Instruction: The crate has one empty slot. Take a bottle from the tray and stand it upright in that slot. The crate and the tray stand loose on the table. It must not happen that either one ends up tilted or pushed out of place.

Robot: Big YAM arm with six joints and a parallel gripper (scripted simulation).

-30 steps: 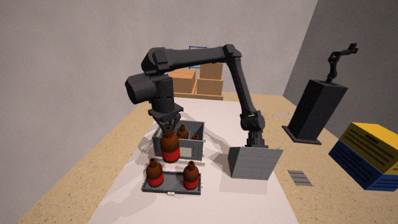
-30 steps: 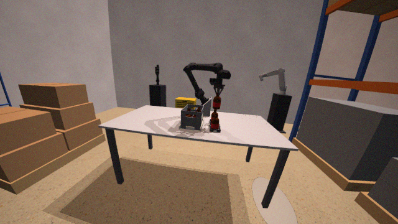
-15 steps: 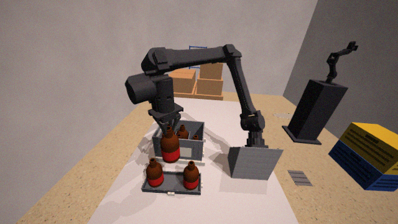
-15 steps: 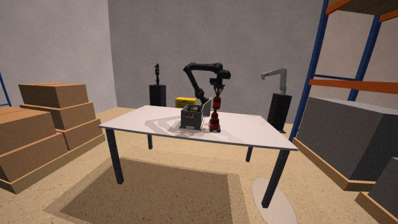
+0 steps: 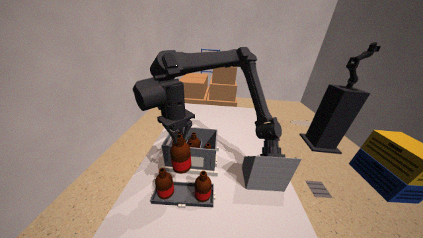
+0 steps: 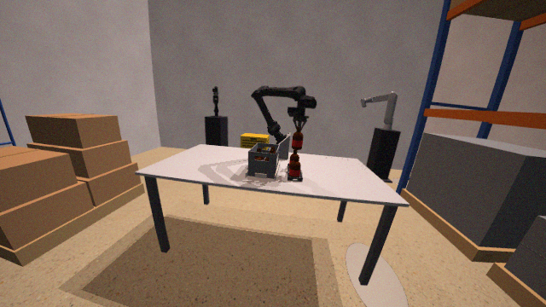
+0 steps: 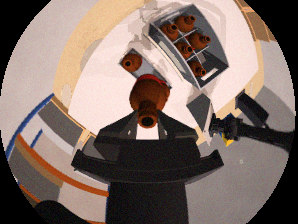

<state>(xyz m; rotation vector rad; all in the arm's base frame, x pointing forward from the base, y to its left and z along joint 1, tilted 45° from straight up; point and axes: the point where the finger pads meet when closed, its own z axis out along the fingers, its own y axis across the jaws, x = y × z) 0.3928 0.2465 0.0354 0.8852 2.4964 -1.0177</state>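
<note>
My gripper is now 60 mm above the brown bottle. Also, from my hand: grey crate: 10 mm ahead, 220 mm to the right, 250 mm below; dark tray: 320 mm below.
</note>
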